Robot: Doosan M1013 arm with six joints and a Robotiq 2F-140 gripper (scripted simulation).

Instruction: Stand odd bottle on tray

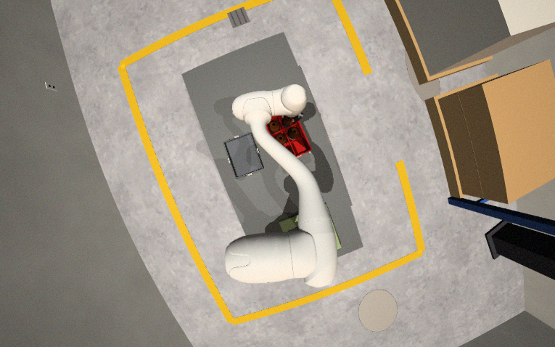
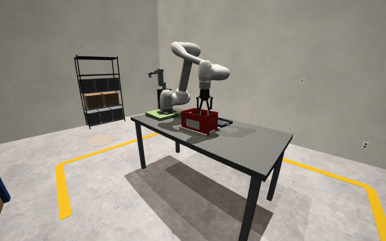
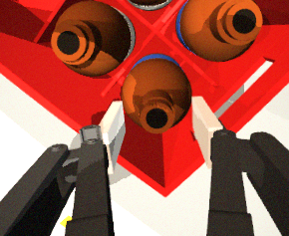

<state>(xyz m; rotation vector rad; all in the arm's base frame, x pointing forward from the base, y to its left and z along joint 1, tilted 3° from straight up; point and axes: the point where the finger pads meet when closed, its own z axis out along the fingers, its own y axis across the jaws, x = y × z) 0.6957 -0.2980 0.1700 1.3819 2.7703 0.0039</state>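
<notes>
My gripper is now 80 mm past the red crate, 60 mm to the right of it and 90 mm above it. Also, from my hand: dark grey tray: 30 mm behind, 360 mm to the left, 170 mm below.
</notes>
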